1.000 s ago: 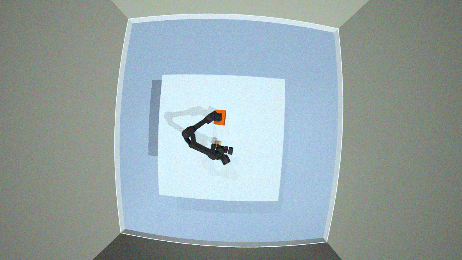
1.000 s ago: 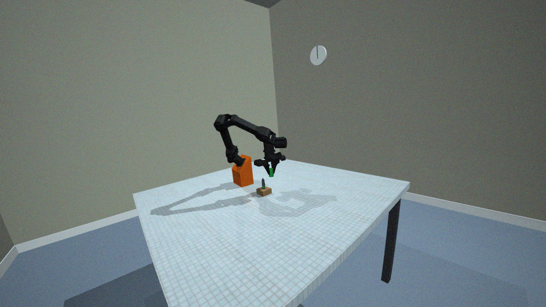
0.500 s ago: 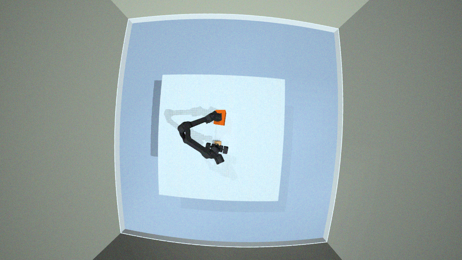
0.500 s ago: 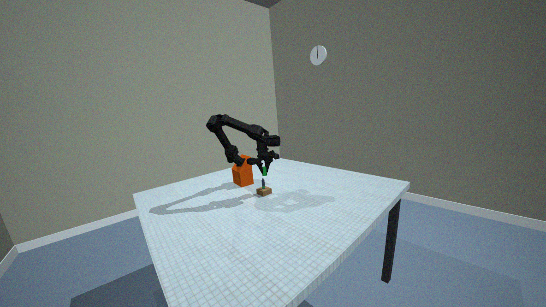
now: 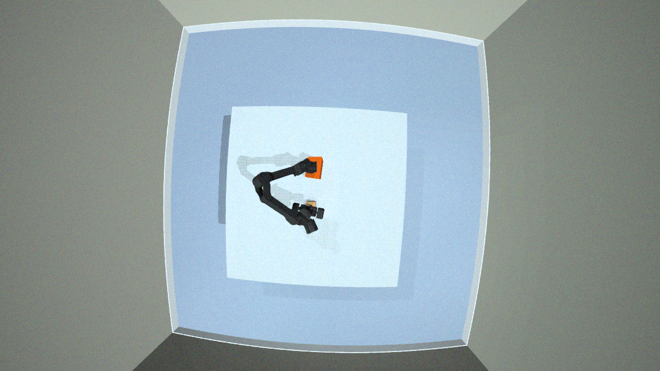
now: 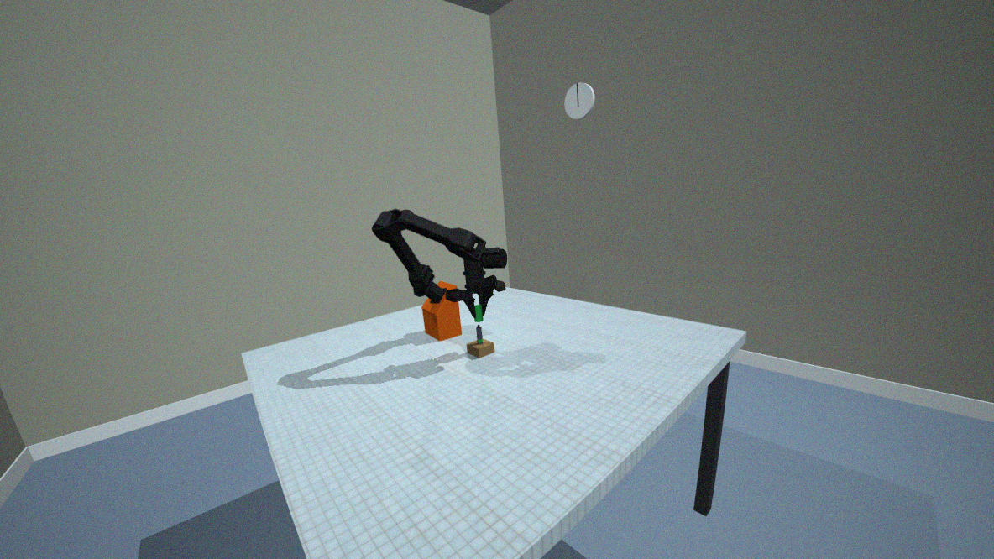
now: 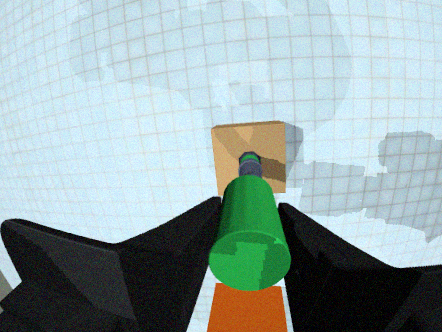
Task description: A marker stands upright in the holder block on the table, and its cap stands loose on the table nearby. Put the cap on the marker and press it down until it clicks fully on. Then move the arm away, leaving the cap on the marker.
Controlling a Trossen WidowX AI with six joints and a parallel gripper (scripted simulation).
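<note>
Right now my gripper tip is 110 mm above the holder block. The rest, counted from my gripper tip: green cap (10 mm above).
</note>
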